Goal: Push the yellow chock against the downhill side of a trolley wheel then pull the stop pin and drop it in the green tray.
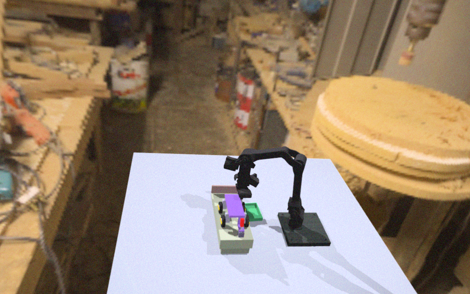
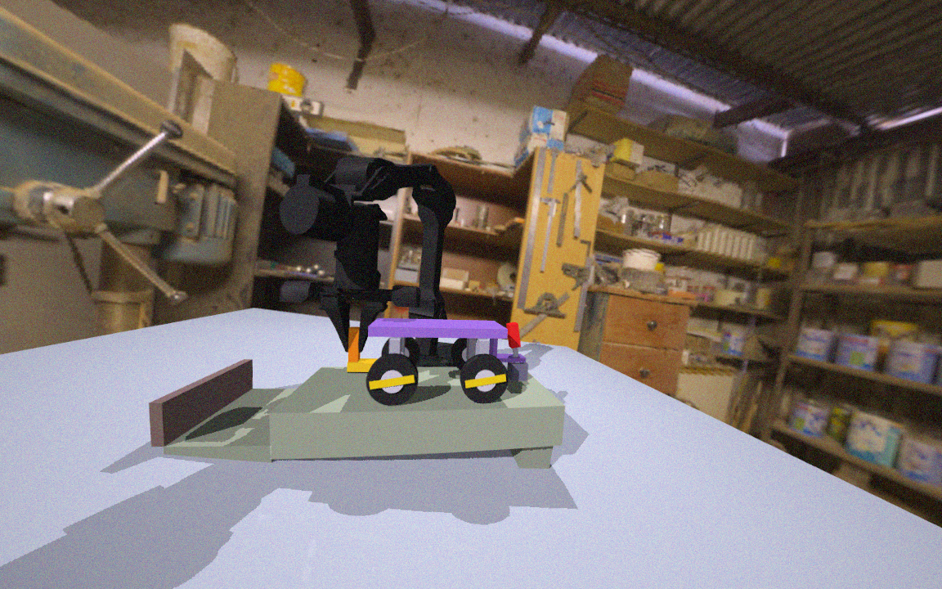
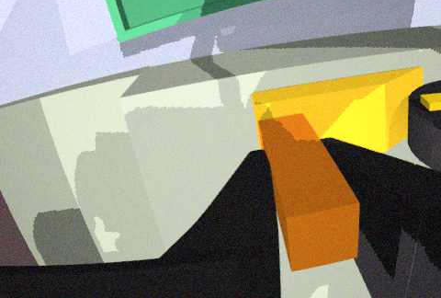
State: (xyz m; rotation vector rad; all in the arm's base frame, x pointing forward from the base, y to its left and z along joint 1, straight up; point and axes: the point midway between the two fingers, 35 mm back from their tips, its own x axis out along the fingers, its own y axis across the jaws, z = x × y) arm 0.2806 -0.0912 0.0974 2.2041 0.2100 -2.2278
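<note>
Right now the yellow chock is 20 mm to the left of my gripper tip and 10 mm below it. From my gripper tip the other things lie so: purple trolley (130 mm to the left, 40 mm ahead, 20 mm above); then green tray (100 mm below, 80 mm behind); then grey-green ramp (120 mm to the left, 40 mm below, 40 mm ahead).
</note>
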